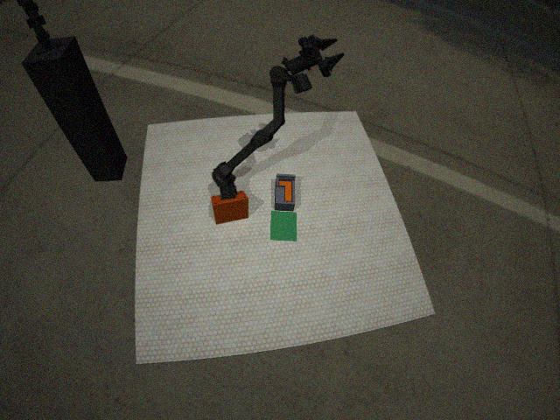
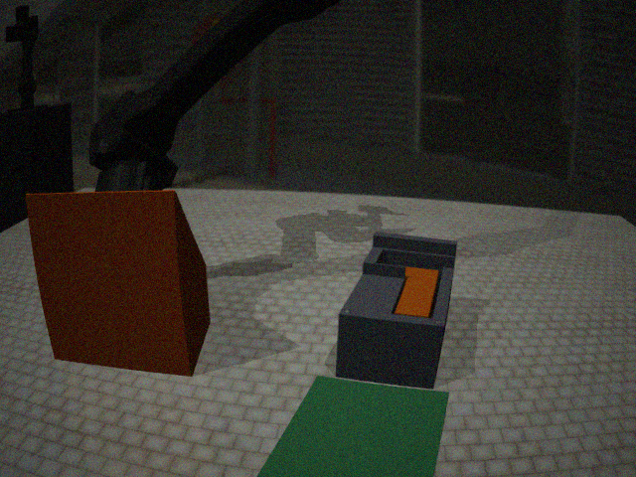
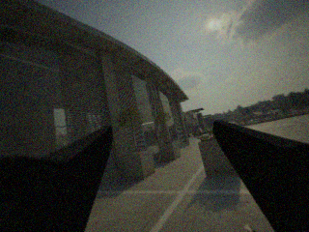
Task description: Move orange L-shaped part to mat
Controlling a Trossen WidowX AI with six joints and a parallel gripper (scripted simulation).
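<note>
My gripper tip is now 16 cm past the orange L-shaped part, 19 cm to the left of it and 66 cm above it. From my gripper tip the other things lie so: green mat (17 cm behind, 35 cm to the right, 72 cm below).
</note>
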